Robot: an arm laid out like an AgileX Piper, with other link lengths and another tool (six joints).
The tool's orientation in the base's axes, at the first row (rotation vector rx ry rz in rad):
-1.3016 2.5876 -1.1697
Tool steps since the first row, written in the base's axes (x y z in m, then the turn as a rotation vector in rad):
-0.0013 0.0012 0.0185 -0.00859 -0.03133 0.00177
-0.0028 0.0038 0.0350 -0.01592 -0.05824 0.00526
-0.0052 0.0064 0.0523 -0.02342 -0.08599 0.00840
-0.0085 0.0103 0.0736 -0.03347 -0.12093 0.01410
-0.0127 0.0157 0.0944 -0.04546 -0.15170 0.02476
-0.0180 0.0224 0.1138 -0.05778 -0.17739 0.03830
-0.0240 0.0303 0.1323 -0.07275 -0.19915 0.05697
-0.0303 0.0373 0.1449 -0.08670 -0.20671 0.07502
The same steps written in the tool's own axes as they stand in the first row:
0.0055 -0.0103 -0.0145 0.02797 -0.00691 0.01512
0.0096 -0.0186 -0.0284 0.05254 -0.01411 0.02671
0.0145 -0.0269 -0.0432 0.07771 -0.02129 0.03901
0.0202 -0.0366 -0.0620 0.11031 -0.03100 0.05304
0.0254 -0.0447 -0.0817 0.14275 -0.04096 0.06031
0.0300 -0.0508 -0.1015 0.17272 -0.05060 0.06228
0.0339 -0.0554 -0.1216 0.20321 -0.06019 0.05730
0.0369 -0.0564 -0.1370 0.22295 -0.06480 0.04439

